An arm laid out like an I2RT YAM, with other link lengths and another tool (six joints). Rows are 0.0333 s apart.
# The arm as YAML. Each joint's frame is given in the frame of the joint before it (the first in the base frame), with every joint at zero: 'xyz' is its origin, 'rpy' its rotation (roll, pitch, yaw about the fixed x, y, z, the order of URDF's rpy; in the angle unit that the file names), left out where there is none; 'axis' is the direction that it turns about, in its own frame. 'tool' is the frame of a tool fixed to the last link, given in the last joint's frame.
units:
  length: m
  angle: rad
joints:
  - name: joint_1
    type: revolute
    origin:
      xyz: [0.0, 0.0, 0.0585]
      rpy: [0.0, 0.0, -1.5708]
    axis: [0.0, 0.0, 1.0]
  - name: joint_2
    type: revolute
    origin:
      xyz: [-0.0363, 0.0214, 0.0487]
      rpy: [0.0, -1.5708, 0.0]
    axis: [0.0, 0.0, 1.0]
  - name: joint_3
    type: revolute
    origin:
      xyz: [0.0, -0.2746, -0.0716]
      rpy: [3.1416, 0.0, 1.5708]
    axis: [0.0, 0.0, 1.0]
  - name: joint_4
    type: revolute
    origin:
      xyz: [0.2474, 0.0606, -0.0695]
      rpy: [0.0, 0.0, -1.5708]
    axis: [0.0, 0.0, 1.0]
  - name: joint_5
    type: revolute
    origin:
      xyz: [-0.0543, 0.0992, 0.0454]
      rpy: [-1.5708, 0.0, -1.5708]
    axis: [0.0, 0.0, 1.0]
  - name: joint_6
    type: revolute
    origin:
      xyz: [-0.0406, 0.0, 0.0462]
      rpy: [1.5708, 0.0, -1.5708]
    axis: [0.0, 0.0, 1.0]
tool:
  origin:
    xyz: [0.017, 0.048, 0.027]
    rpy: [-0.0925, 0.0, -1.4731]
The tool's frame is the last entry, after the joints.
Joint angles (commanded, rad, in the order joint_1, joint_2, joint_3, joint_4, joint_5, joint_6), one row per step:
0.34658, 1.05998, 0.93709, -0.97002, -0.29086, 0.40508
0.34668, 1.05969, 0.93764, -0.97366, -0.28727, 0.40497
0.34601, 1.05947, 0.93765, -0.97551, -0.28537, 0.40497
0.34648, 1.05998, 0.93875, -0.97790, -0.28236, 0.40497
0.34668, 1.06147, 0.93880, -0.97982, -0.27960, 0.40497
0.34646, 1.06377, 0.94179, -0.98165, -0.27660, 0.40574
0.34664, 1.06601, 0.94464, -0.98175, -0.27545, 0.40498
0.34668, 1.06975, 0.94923, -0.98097, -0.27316, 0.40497
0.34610, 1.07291, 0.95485, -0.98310, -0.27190, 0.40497
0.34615, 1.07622, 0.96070, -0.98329, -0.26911, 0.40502
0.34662, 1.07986, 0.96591, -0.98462, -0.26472, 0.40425
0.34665, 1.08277, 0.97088, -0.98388, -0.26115, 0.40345
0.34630, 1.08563, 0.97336, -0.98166, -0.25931, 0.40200
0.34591, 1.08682, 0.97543, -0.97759, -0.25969, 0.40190
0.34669, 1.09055, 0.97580, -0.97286, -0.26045, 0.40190
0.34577, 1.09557, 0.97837, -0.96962, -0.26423, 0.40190
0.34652, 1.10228, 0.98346, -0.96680, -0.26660, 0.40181
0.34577, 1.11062, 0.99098, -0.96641, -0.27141, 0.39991
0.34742, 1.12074, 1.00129, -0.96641, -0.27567, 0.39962
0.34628, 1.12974, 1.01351, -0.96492, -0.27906, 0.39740
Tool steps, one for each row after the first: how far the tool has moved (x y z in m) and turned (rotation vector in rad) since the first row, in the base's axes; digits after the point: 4 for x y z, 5 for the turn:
-0.0004, -0.0004, 0.0000, -0.00399, 0.00150, -0.00145
-0.0006, -0.0007, -0.0001, -0.00613, 0.00246, -0.00299
-0.0007, -0.0009, 0.0000, -0.00926, 0.00324, -0.00389
-0.0008, -0.0010, -0.0003, -0.01272, 0.00556, -0.00494
-0.0004, -0.0011, 0.0001, -0.01538, 0.00604, -0.00717
0.0002, -0.0010, 0.0005, -0.01640, 0.00490, -0.00687
0.0014, -0.0007, 0.0012, -0.01776, 0.00267, -0.00788
0.0021, -0.0006, 0.0023, -0.01871, 0.00199, -0.00904
0.0033, -0.0004, 0.0034, -0.02022, -0.00104, -0.01032
0.0042, -0.0003, 0.0042, -0.02405, -0.00291, -0.01121
0.0054, -0.0002, 0.0051, -0.02633, -0.00694, -0.01216
0.0064, -0.0001, 0.0054, -0.02770, -0.00980, -0.01214
0.0074, 0.0003, 0.0059, -0.02571, -0.01437, -0.01234
0.0085, 0.0009, 0.0056, -0.02460, -0.01544, -0.01123
0.0098, 0.0014, 0.0057, -0.02118, -0.01504, -0.01042
0.0115, 0.0023, 0.0063, -0.01881, -0.01550, -0.00851
0.0133, 0.0030, 0.0071, -0.01557, -0.01443, -0.00541
0.0154, 0.0044, 0.0085, -0.01203, -0.01347, -0.00155
0.0182, 0.0053, 0.0106, -0.00832, -0.01780, 0.00074

